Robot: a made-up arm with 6 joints.
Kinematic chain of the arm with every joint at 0, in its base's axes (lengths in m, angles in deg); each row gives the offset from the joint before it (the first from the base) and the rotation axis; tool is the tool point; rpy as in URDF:
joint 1: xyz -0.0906 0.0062 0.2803 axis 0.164 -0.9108 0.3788
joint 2: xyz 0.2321 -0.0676 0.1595 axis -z
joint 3: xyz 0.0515 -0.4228 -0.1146 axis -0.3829 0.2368 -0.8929
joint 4: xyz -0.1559 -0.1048 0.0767 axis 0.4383 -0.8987 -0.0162
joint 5: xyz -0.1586 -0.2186 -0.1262 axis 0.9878 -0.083 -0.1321
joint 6: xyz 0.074 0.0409 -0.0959 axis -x
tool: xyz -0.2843 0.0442 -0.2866 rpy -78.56 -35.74 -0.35
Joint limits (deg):
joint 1: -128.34..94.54
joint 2: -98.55..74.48
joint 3: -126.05..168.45
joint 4: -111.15..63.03
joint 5: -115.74..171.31
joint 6: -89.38..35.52
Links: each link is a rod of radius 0.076 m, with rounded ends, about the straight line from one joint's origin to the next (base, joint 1, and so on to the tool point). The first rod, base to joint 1, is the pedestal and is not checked.
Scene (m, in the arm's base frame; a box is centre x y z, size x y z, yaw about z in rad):
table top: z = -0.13
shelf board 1: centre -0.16 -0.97 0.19 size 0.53 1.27 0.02 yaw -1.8
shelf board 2: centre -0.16 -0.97 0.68 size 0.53 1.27 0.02 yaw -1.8
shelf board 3: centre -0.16 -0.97 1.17 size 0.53 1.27 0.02 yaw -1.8
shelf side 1: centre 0.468 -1.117 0.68 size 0.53 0.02 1 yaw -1.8
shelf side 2: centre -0.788 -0.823 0.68 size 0.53 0.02 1 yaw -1.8
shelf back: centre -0.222 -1.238 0.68 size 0.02 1.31 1 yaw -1.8
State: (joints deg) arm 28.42 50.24 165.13 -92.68 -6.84 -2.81
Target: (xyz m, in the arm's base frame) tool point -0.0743 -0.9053 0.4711
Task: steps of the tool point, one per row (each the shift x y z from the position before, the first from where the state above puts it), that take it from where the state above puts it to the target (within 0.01 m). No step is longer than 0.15 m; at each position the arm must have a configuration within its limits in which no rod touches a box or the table.
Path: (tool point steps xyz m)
1: -0.0458 -0.0629 -0.0713
2: -0.0631 -0.0476 -0.0814
3: -0.0766 -0.0257 -0.0875
4: -0.0674 -0.0558 -0.0666
5: -0.0865 -0.0472 -0.0410
6: -0.0965 -0.0352 -0.0117
7: -0.0967 -0.0204 0.0179
8: -0.0864 -0.0045 0.0452
9: -0.0669 0.0116 0.0673

